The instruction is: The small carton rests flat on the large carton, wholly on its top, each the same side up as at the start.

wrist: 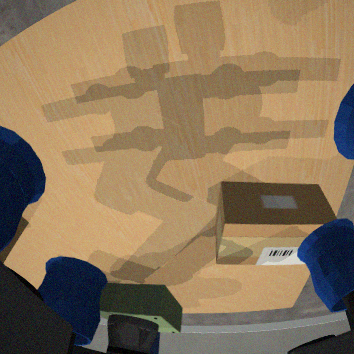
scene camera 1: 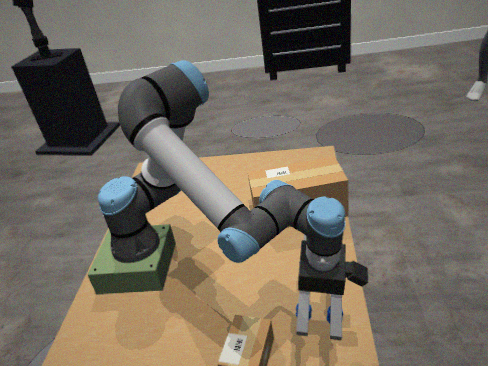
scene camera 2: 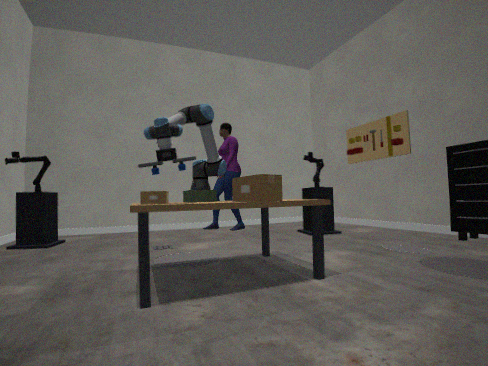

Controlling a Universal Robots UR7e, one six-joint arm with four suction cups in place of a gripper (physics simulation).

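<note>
The small carton lies on the table, its tape and barcode label facing up, at the near edge of scene camera 1's view, which cuts it off. The large carton stands apart from it at the table's far end, tape strip on top; the arm hides part of it in scene camera 1. My gripper is open, with nothing on its cups. It hangs above the table, to the right of the small carton in scene camera 1. Its blue suction cups frame the wrist view.
The arm stands on a green base block on the wooden table. A person in purple stands behind the table. Dark pedestals and a black cabinet stand around it.
</note>
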